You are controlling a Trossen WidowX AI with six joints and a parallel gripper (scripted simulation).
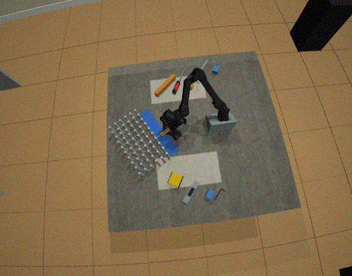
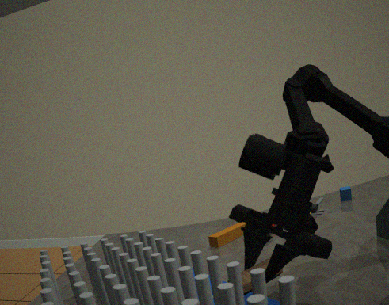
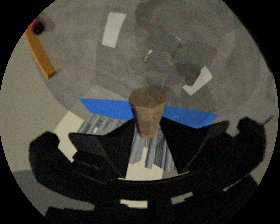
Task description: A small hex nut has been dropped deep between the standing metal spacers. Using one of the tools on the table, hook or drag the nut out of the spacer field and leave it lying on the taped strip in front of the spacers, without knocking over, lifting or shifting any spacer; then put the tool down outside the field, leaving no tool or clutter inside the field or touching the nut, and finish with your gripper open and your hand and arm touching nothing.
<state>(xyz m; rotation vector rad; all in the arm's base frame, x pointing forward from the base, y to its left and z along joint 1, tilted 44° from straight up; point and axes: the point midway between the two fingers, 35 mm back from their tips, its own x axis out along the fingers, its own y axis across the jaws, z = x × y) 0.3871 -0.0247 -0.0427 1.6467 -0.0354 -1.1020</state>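
Now: gripper tip 50 mm short of the blue taped strip, 40 mm above it and 20 mm to the left of it. Round my gripper tip: hook tool: 90 mm ahead, 50 mm to the left, 10 mm below; yellow block: 340 mm to the left, 40 mm behind, 10 mm below; orange bar: 400 mm to the right, 30 mm behind, 20 mm below.
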